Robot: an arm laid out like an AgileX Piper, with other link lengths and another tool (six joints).
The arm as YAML. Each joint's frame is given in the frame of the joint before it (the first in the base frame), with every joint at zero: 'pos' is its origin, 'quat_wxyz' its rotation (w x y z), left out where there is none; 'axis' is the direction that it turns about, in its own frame. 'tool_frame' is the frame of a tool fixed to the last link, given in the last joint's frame.
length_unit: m
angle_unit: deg
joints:
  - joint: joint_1
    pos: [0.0, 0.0, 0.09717]
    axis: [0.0, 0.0, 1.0]
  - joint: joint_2
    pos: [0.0, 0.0, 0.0]
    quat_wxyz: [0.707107, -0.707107, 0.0, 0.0]
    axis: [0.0, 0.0, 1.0]
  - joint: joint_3
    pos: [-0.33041, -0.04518, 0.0]
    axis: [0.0, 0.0, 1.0]
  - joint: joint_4
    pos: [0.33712, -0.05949, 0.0]
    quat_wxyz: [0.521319, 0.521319, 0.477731, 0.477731]
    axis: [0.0, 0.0, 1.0]
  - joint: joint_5
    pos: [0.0, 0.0, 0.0]
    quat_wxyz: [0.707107, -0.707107, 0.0, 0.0]
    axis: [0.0, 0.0, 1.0]
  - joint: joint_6
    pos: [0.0, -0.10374, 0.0]
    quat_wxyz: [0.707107, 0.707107, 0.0, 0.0]
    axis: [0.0, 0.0, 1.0]
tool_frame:
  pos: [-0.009, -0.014, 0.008]
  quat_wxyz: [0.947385, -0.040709, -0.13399, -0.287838]
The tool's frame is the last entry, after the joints.
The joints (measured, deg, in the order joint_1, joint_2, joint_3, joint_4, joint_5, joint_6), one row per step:
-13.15, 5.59, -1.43, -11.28, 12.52, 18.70
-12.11, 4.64, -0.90, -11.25, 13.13, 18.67
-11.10, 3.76, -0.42, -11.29, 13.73, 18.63
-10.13, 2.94, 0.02, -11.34, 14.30, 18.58
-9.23, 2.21, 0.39, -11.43, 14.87, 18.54
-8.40, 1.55, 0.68, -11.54, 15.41, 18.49
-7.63, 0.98, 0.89, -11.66, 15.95, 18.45
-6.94, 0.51, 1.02, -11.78, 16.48, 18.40
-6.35, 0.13, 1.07, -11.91, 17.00, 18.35
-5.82, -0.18, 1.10, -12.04, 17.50, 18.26
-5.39, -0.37, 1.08, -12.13, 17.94, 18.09
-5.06, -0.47, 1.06, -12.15, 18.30, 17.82
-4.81, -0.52, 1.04, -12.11, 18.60, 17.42
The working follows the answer.
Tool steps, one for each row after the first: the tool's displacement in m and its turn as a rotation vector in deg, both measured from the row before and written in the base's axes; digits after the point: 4 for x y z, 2 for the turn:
-0.0007, 0.0023, -0.0032, 0.04, 0.17, 0.93
-0.0007, 0.0021, -0.0030, -0.04, 0.20, 0.90
-0.0006, 0.0020, -0.0027, -0.06, 0.20, 0.87
-0.0005, 0.0018, -0.0024, -0.09, 0.22, 0.79
-0.0005, 0.0016, -0.0018, -0.13, 0.18, 0.73
-0.0004, 0.0014, -0.0014, -0.13, 0.19, 0.66
-0.0004, 0.0012, -0.0010, -0.14, 0.20, 0.59
-0.0004, 0.0010, -0.0005, -0.15, 0.20, 0.49
-0.0003, 0.0009, -0.0005, -0.19, 0.24, 0.44
-0.0002, 0.0007, -0.0002, -0.22, 0.25, 0.37
-0.0001, 0.0006, -0.0002, -0.25, 0.27, 0.32
0.0000, 0.0005, -0.0002, -0.32, 0.28, 0.28

Tool pose at each row, in the base's axes (x y z in m, rotation vector in deg; rounded; the steps above come from the unrounded poses):
0.1185, -0.0480, 0.1941, -13.47, 87.06, -27.58
0.1177, -0.0457, 0.1908, -14.18, 87.07, -26.81
0.1171, -0.0436, 0.1879, -14.94, 87.09, -26.11
0.1165, -0.0416, 0.1851, -15.69, 87.10, -25.45
0.1160, -0.0398, 0.1827, -16.41, 87.14, -24.87
0.1155, -0.0382, 0.1809, -17.10, 87.15, -24.38
0.1151, -0.0368, 0.1795, -17.75, 87.18, -23.94
0.1147, -0.0356, 0.1785, -18.34, 87.23, -23.56
0.1143, -0.0346, 0.1780, -18.88, 87.29, -23.27
0.1140, -0.0337, 0.1775, -19.41, 87.40, -23.04
0.1138, -0.0330, 0.1773, -19.92, 87.53, -22.90
0.1137, -0.0324, 0.1770, -20.43, 87.68, -22.81
0.1137, -0.0319, 0.1768, -20.96, 87.84, -22.80

